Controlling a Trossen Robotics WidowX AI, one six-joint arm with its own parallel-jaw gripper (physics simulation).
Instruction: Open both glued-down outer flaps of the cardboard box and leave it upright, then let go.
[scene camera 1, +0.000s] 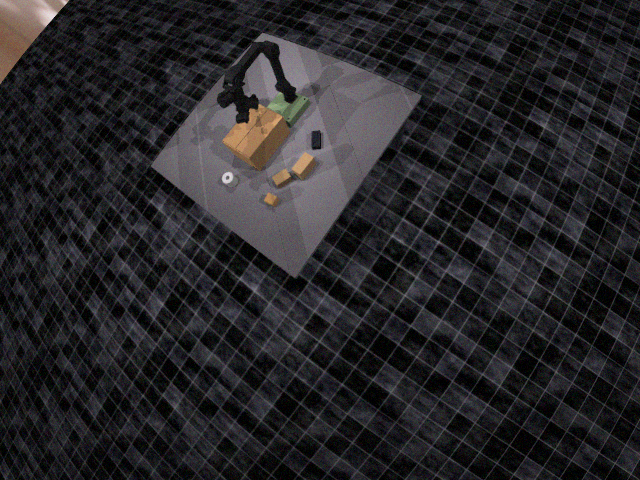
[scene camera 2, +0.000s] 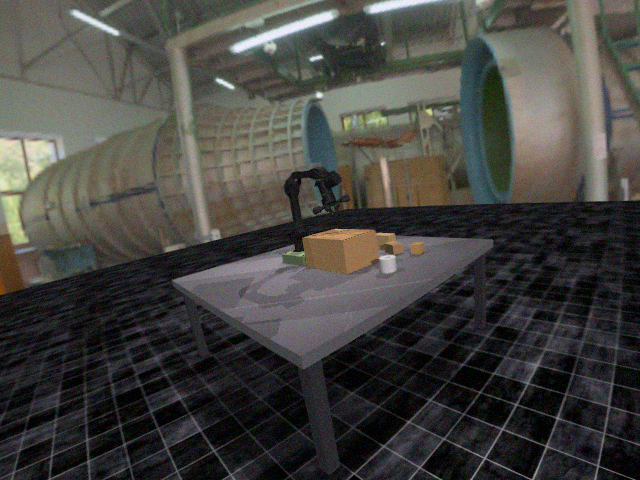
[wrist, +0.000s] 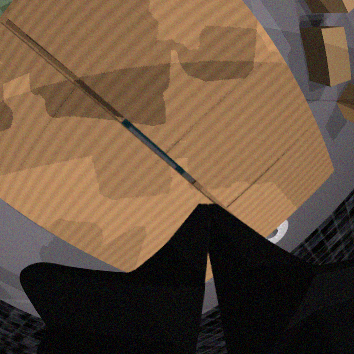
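Where they show: gripper, between the fingertips: (scene camera 1: 247, 123) (scene camera 2: 337, 220) (wrist: 206, 212); arm's base, origin of its link: (scene camera 1: 290, 98) (scene camera 2: 300, 250).
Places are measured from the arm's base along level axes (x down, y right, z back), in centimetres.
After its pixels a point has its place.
The cardboard box (scene camera 1: 270, 145) {x -2.4, y -12.3, z -33.2 cm} (scene camera 2: 330, 253) {x -3.7, y 9.7, z -38.3 cm} stands upright on the table. Its two outer flaps lie flat across the top, with a narrow straight seam between them: one flap (wrist: 225, 120) {x -10.5, y -5.9, z -34.0 cm} is up and right of the seam in the wrist view, the other flap (wrist: 130, 220) {x -10.4, y 4.3, z -34.7 cm} down and left. A thin teal strip (wrist: 152, 146) {x -8.7, y -0.9, z -32.3 cm} shows through part of the seam. My gripper (scene camera 1: 248, 110) {x -16.7, y -2.0, z -33.3 cm} (scene camera 2: 334, 207) (wrist: 206, 212) {x -16.7, y -2.0, z -33.3 cm} is shut and empty. It is above the box top, apart from it in the scene camera 2 view. In the wrist view its tips overlap the seam's lower right end, and its fingers hide part of the box.
A white roll (scene camera 1: 229, 179) {x -1.0, y -3.7, z -62.1 cm} (scene camera 2: 387, 264) {x 1.3, y 1.1, z -64.1 cm} (wrist: 283, 231) {x -0.9, y -3.6, z -64.3 cm} stands near the box. Small cardboard blocks (scene camera 1: 303, 165) {x -2.9, y -36.6, z -33.3 cm} (scene camera 1: 281, 178) {x 0.2, y -29.4, z -45.1 cm} (scene camera 1: 270, 199) {x 0.2, y -31.8, z -57.9 cm} and a dark object (scene camera 1: 316, 139) {x 1.9, y -30.5, z -14.9 cm} lie on the table (scene camera 1: 361, 134) {x 5.2, y -48.9, z 3.1 cm} (scene camera 2: 268, 315) {x 5.2, y 54.7, z -55.9 cm}. A green plate (scene camera 1: 295, 112) {x 0.0, y -9.3, z -7.1 cm} (scene camera 2: 293, 258) {x 1.7, y 9.7, z -6.3 cm} is at the arm's base beside the box.
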